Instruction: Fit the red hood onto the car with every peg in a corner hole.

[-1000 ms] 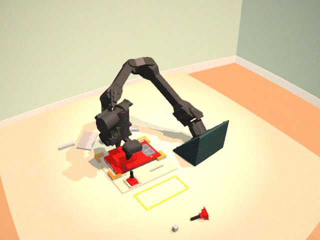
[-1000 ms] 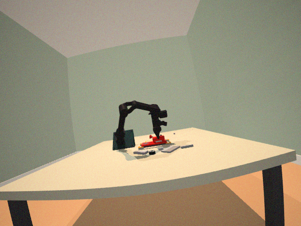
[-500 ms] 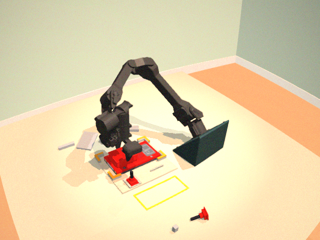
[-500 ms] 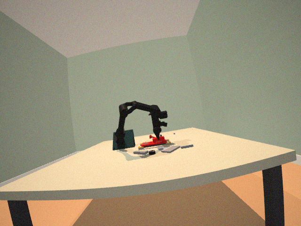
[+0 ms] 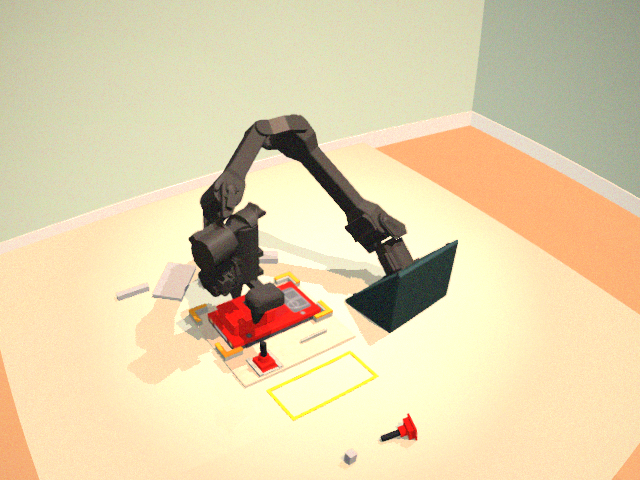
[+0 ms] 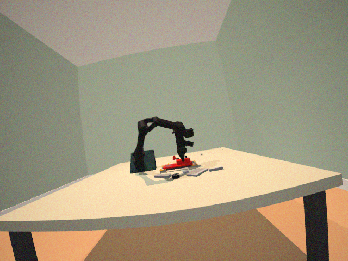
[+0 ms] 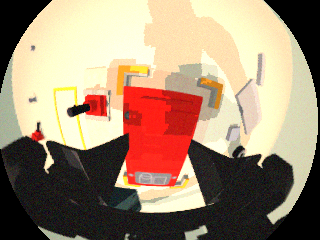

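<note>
My gripper tip is now right at the red hood. The rest, counted from my gripper tip: black wheel (22 cm to the right, 9 cm behind, 3 cm below); grey engine block (2 cm below).
</note>
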